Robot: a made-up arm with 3 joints.
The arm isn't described. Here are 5 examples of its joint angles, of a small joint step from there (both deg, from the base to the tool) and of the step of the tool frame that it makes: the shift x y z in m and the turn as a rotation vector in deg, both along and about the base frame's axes.
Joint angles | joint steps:
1: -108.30 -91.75 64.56 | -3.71 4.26 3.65
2: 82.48 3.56 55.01 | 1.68 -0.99 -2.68
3: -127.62 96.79 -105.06 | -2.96 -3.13 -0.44
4: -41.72 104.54 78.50 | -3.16 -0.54 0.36
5: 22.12 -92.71 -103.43 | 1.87 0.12 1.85
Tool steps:
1: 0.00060 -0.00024 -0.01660 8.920 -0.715 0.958
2: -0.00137 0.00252 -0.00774 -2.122 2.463 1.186
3: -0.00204 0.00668 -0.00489 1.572 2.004 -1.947
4: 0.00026 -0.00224 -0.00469 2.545 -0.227 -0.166
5: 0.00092 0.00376 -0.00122 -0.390 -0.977 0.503
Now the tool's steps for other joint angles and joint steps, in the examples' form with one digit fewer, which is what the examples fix.
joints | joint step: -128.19 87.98 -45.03 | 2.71 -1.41 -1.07
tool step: -0.0014 -0.0081 0.0044 -2.58 1.07 -1.30
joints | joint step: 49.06 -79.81 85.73 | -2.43 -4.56 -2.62
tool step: -0.0021 -0.0054 -0.0002 -2.16 -1.44 1.52
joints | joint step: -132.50 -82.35 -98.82 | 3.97 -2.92 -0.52
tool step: 0.0016 -0.0023 0.0047 -6.02 1.50 -1.43
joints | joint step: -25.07 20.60 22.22 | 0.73 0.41 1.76
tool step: 0.0013 0.0013 0.0000 -1.02 1.29 -1.18
